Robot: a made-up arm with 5 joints. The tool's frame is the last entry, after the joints.
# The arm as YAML. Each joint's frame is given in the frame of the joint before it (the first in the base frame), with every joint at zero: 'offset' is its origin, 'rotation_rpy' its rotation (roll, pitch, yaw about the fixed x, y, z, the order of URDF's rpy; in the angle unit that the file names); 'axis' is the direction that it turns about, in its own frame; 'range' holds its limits. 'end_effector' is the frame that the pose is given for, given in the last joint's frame.
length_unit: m
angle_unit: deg
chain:
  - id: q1
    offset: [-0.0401, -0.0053, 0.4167]
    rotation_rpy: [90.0, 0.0, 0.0]
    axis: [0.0, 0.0, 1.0]
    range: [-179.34, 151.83]
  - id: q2
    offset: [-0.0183, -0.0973, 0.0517]
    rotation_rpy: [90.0, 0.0, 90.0]
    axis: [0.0, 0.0, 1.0]
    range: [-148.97, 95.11]
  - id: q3
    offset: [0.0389, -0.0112, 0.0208]
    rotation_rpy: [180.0, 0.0, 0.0]
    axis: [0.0, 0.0, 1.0]
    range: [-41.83, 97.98]
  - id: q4
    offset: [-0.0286, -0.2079, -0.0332]
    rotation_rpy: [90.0, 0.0, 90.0]
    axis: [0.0, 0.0, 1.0]
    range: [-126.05, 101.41]
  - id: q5
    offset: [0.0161, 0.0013, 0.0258]
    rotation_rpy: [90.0, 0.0, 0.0]
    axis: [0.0, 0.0, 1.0]
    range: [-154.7, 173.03]
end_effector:
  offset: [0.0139, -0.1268, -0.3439]
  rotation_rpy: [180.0, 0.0, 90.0]
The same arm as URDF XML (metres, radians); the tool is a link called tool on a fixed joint. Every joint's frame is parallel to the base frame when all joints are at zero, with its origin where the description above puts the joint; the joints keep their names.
<robot name="arm">
  <joint name="tool_fixed" type="fixed">
    <parent link="link5"/>
    <child link="tool"/>
    <origin xyz="-0.3439 0.0139 -0.1268" rpy="0 -1.5708 0"/>
  </joint>
  <joint name="q5" type="revolute">
    <parent link="link4"/>
    <child link="link5"/>
    <origin xyz="-0.0013 0.0161 0.0258" rpy="0 0 0"/>
    <axis xyz="1 0 0"/>
    <limit lower="-2.7" upper="3.0199"/>
  </joint>
  <joint name="q4" type="revolute">
    <parent link="link3"/>
    <child link="link4"/>
    <origin xyz="0.0332 -0.2079 -0.0286" rpy="0 0 0"/>
    <axis xyz="0 0 1"/>
    <limit lower="-2.2" upper="1.7699"/>
  </joint>
  <joint name="q3" type="revolute">
    <parent link="link2"/>
    <child link="link3"/>
    <origin xyz="0.0208 0.0112 0.0389" rpy="0 0 0"/>
    <axis xyz="-1 0 0"/>
    <limit lower="-0.7301" upper="1.7101"/>
  </joint>
  <joint name="q2" type="revolute">
    <parent link="link1"/>
    <child link="link2"/>
    <origin xyz="-0.0183 -0.0517 -0.0973" rpy="0 0 0"/>
    <axis xyz="1 0 0"/>
    <limit lower="-2.6" upper="1.66"/>
  </joint>
  <joint name="q1" type="revolute">
    <parent link="base"/>
    <child link="link1"/>
    <origin xyz="-0.0401 -0.0053 0.4167" rpy="0 0 0"/>
    <axis xyz="0 -1 0"/>
    <limit lower="-3.1301" upper="2.6499"/>
  </joint>
  <link name="base"/>
  <link name="link1"/>
  <link name="link2"/>
  <link name="link3"/>
  <link name="link4"/>
  <link name="link5"/>
  <link name="tool"/>
</robot>

